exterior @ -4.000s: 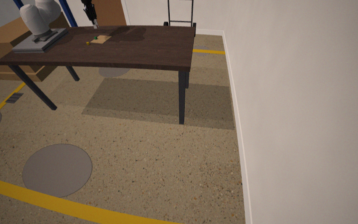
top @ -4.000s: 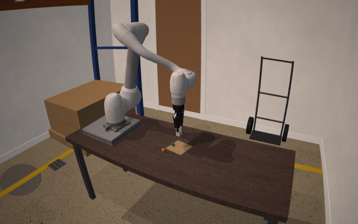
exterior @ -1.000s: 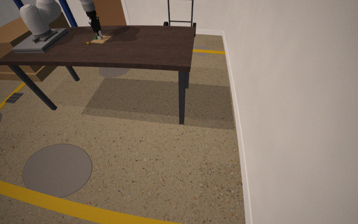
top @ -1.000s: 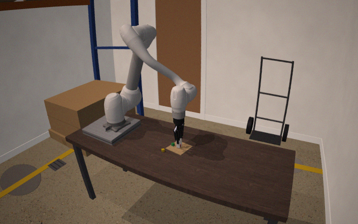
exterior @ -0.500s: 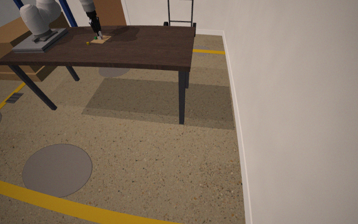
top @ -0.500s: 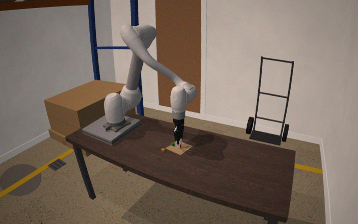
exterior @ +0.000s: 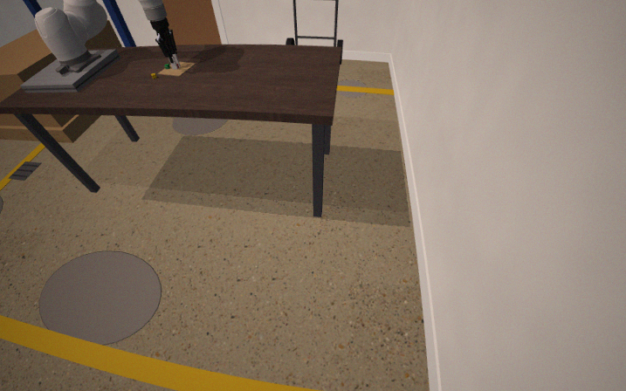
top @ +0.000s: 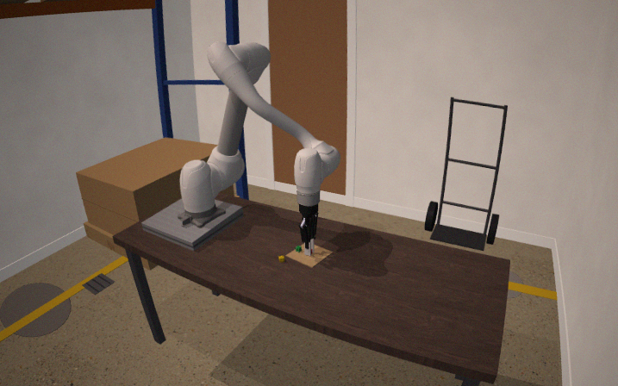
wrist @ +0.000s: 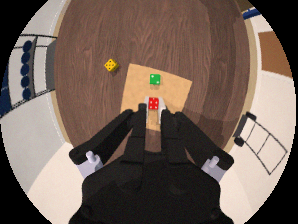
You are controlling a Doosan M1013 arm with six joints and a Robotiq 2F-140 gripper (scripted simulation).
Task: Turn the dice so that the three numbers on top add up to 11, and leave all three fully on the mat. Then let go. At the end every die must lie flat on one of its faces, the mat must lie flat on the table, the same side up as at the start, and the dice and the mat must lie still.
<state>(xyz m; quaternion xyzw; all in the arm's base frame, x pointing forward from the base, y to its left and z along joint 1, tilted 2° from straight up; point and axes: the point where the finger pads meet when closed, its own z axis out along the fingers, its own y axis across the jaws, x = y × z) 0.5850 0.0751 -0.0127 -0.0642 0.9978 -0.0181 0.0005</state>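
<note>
Right now my hand is 2 cm above the red die. Round my hand: green die: 5 cm behind, 3 cm below, 1 cm to the right; then tan mat: 4 cm below; then yellow die: 10 cm to the right, 7 cm behind, 3 cm below.
</note>
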